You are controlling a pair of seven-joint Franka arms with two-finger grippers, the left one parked.
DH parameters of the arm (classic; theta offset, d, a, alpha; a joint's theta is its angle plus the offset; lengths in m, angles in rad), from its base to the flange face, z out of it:
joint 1: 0 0.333 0 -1.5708
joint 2: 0 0 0 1.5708
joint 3: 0 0.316 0.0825 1.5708
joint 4: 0 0 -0.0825 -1.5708
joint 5: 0 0.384 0 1.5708
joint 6: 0 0 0.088 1.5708
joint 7: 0 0.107 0 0
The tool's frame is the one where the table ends.
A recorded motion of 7 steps. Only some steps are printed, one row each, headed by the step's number.
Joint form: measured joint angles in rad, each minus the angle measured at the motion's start. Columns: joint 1, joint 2, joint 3, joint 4, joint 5, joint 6, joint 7.
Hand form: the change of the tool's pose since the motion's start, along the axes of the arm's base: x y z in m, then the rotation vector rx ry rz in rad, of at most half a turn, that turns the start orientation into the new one. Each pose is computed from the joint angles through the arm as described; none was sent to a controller.
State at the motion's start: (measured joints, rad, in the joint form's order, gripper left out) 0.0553 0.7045 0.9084 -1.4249 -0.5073 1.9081 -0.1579
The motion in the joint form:
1: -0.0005 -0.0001 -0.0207 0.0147 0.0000 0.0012 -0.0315
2: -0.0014 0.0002 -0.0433 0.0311 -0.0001 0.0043 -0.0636
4: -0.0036 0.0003 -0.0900 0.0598 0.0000 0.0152 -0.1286
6: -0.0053 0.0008 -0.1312 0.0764 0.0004 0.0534 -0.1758
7: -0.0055 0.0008 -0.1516 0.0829 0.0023 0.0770 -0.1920
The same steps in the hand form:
1: 0.0116 -0.0087 0.0005 -0.0028 -0.0123 0.0076
2: 0.0243 -0.0185 0.0014 -0.0049 -0.0268 0.0133
4: 0.0489 -0.0392 0.0023 -0.0108 -0.0571 0.0263
6: 0.0692 -0.0554 0.0025 -0.0015 -0.0967 0.0320
7: 0.0785 -0.0628 0.0028 0.0058 -0.1176 0.0290

